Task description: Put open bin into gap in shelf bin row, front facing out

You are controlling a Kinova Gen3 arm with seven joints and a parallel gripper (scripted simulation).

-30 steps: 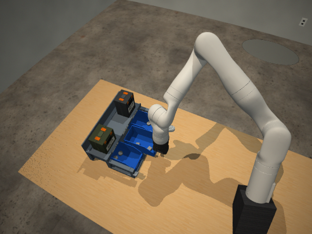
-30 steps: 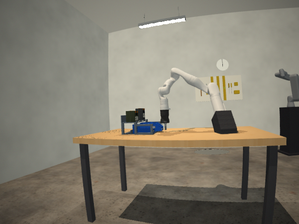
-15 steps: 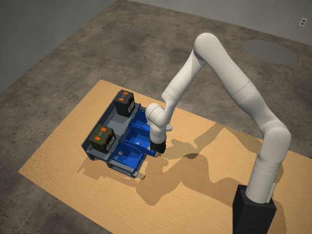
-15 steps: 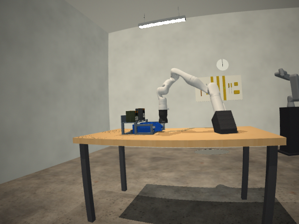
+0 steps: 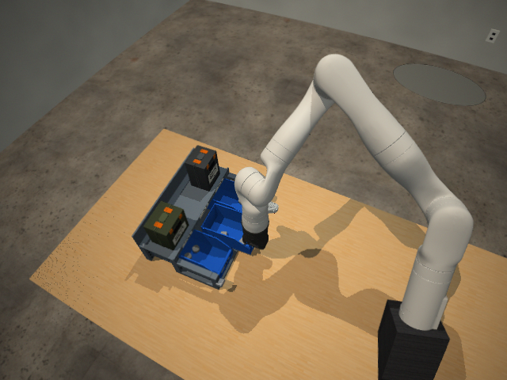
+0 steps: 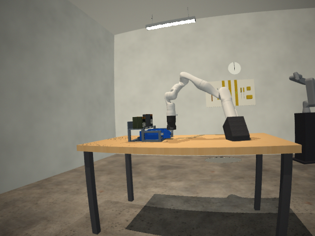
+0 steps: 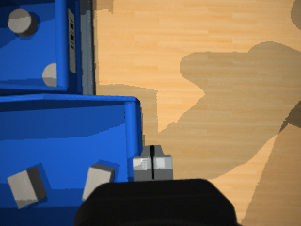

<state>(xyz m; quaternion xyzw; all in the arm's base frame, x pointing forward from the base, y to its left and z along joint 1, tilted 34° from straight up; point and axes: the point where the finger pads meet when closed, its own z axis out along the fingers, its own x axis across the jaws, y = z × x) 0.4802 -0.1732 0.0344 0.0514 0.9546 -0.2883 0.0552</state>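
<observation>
Right now the shelf lip is 60 mm ahead of my hand, 10 mm to the right of it and 30 mm below it. From my hand the other things lie so: green box: 260 mm ahead, 80 mm to the left, 120 mm above; black box: 230 mm ahead, 150 mm to the right, 130 mm above.
</observation>
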